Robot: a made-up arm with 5 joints. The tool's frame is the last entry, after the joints.
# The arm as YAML. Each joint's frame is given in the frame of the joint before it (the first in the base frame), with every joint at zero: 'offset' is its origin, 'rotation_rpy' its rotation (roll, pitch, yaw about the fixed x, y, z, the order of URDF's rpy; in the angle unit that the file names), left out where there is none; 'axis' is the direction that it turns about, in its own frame. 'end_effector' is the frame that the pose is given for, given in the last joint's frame.
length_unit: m
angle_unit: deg
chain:
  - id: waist
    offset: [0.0, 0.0, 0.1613]
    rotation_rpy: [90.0, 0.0, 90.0]
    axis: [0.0, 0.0, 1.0]
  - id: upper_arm
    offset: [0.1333, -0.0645, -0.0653]
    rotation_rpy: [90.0, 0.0, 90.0]
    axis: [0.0, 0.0, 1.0]
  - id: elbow
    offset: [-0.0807, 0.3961, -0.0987]
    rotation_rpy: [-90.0, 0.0, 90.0]
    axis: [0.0, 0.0, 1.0]
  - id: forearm
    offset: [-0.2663, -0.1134, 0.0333]
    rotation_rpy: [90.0, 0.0, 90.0]
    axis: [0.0, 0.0, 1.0]
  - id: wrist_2
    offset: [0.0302, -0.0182, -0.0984]
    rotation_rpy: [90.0, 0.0, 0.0]
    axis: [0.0, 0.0, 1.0]
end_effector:
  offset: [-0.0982, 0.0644, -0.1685]
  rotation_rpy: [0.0, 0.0, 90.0]
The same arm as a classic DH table. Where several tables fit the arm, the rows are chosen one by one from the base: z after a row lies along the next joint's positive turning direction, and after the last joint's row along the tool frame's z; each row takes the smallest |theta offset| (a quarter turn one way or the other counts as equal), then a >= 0, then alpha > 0; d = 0 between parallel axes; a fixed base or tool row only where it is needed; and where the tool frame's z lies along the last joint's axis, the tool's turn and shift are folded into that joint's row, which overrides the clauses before.
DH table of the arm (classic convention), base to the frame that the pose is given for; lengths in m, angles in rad. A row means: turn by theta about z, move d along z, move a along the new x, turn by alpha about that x. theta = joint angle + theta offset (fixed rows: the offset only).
base (fixed): d 0.1613, theta offset 1.5708, a 0, alpha 1.5708
waist: d -0.0653, theta offset -1.5708, a 0.0645, alpha -1.5708
upper_arm: d 0.0346, theta offset -1.5708, a 0.3961, alpha -1.5708
elbow: d 0.114, theta offset -1.5708, a 0.1134, alpha -1.5708
forearm: d -0.3647, theta offset 0, a -0.0302, alpha -1.5708
wrist_2: d 0, theta offset -0.5804, a 0.1174, alpha 0
tool (fixed): d -0.1503, theta offset -0.9904, a 0, alpha 0

